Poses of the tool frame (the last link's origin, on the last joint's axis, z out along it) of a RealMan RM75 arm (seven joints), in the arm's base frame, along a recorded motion.
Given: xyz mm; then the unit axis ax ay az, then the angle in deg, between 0 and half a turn.
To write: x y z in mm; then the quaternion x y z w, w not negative. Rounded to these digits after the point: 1 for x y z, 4 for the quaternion.
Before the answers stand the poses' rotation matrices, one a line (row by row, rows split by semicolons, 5 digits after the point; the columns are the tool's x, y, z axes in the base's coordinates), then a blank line. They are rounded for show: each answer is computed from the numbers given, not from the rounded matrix.
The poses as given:
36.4, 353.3, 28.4, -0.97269, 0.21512, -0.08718, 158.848
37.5, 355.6, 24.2, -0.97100, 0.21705, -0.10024, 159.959
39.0, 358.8, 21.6, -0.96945, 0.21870, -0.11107, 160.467
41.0, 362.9, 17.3, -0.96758, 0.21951, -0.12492, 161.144
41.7, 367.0, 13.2, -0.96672, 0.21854, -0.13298, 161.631
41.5, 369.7, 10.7, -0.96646, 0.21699, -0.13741, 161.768
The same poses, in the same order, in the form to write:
0.89588 -0.37293 0.24151; -0.43585 -0.84319 0.31474; 0.08626 -0.38723 -0.91794
0.88914 -0.37440 0.26315; -0.44310 -0.84808 0.29056; 0.11439 -0.37495 -0.91996
0.88313 -0.37470 0.28228; -0.44897 -0.84954 0.27695; 0.13603 -0.37132 -0.91849
0.87584 -0.37302 0.30620; -0.45376 -0.85255 0.25934; 0.16431 -0.36608 -0.91596
0.87245 -0.36987 0.31943; -0.45368 -0.85596 0.24801; 0.18169 -0.36129 -0.91458
0.87138 -0.36590 0.32682; -0.45188 -0.85799 0.24423; 0.19104 -0.36051 -0.91298

36.4, 353.3, 28.4, -0.9562, 0.2115, -0.0857, 0.1835
37.5, 355.6, 24.2, -0.9562, 0.2137, -0.0987, 0.1740
39.0, 358.8, 21.6, -0.9554, 0.2155, -0.1095, 0.1696
41.0, 362.9, 17.3, -0.9545, 0.2165, -0.1232, 0.1638
41.7, 367.0, 13.2, -0.9543, 0.2157, -0.1313, 0.1596
41.5, 369.7, 10.7, -0.9542, 0.2142, -0.1357, 0.1584

